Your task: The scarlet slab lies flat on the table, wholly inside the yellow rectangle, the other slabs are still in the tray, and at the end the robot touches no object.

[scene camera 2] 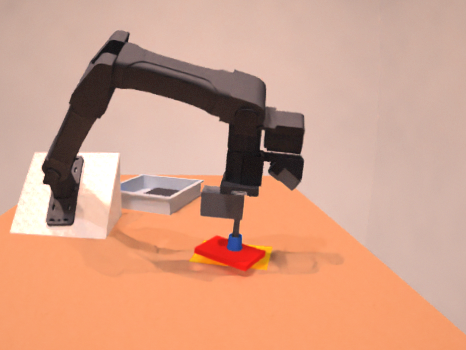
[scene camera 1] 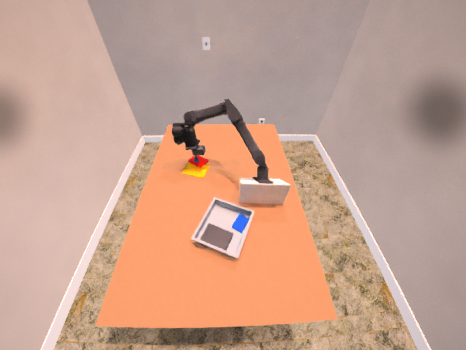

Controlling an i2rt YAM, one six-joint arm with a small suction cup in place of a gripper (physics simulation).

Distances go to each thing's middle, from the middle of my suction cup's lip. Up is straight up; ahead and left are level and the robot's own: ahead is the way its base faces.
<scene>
The scarlet slab (scene camera 2: 216, 249) is 1 cm behind my suction cup, 1 cm to the right of it and 2 cm below it. From my suction cup the other things lie so: grey tray (scene camera 2: 132, 198) 19 cm behind, 45 cm to the left, 2 cm below.
</scene>
